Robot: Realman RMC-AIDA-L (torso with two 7-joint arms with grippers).
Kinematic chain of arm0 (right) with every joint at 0, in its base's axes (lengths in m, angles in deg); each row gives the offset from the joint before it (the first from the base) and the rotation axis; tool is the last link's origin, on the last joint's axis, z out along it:
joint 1: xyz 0 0 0.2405 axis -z
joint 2: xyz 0 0 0 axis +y
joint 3: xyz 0 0 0.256 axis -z
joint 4: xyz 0 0 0 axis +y
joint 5: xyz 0 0 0.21 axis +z
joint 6: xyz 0 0 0 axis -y
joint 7: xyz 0 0 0.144 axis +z
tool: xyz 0 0 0
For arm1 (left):
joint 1: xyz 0 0 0.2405 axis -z
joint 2: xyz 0 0 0 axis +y
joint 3: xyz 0 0 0.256 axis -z
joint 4: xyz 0 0 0 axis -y
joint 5: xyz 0 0 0.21 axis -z
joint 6: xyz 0 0 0 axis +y
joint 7: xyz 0 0 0.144 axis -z
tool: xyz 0 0 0
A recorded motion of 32 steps. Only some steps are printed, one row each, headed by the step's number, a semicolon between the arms.
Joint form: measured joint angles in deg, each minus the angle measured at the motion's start. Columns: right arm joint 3, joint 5, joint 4, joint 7, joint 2, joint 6, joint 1; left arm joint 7, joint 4, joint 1, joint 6, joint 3, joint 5, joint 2.
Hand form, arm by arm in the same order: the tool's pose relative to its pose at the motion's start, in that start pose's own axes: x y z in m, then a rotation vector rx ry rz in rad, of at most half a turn. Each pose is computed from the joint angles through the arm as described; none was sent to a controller.
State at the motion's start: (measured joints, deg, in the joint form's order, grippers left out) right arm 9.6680 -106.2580 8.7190 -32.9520 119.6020 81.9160 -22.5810; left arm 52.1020 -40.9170 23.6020 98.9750 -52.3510 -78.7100 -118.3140
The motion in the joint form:
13: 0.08 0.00 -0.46 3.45 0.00 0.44 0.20; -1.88 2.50 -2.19 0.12 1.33 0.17 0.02
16: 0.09 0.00 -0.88 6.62 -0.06 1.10 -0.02; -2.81 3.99 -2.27 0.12 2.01 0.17 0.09
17: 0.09 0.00 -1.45 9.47 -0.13 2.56 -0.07; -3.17 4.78 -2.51 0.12 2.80 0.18 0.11
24: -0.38 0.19 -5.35 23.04 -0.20 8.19 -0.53; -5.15 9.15 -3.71 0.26 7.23 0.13 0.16
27: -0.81 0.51 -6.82 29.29 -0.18 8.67 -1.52; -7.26 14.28 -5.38 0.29 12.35 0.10 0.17
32: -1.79 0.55 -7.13 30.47 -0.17 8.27 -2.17; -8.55 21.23 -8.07 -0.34 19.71 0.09 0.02
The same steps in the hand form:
13: 0.0006 -0.0011 -0.0017 0.0028 -0.0015 0.0540; -0.0098 0.0078 -0.0169 0.0608 -0.0098 -0.0231
16: 0.0003 -0.0041 -0.0011 0.0075 -0.0124 0.0997; -0.0130 0.0090 -0.0202 0.0796 -0.0094 -0.0290
17: -0.0010 -0.0082 -0.0017 0.0185 -0.0324 0.1385; -0.0148 0.0095 -0.0239 0.0993 -0.0089 -0.0344
24: -0.0032 -0.0291 -0.0040 0.0556 -0.1105 0.3057; -0.0235 0.0134 -0.0429 0.2048 -0.0027 -0.0635
27: -0.0018 -0.0380 0.0004 0.0590 -0.1265 0.3840; -0.0338 0.0216 -0.0647 0.3323 0.0048 -0.1031
32: -0.0004 -0.0426 0.0042 0.0701 -0.1249 0.3960; -0.0477 0.0374 -0.0937 0.5245 0.0184 -0.1856

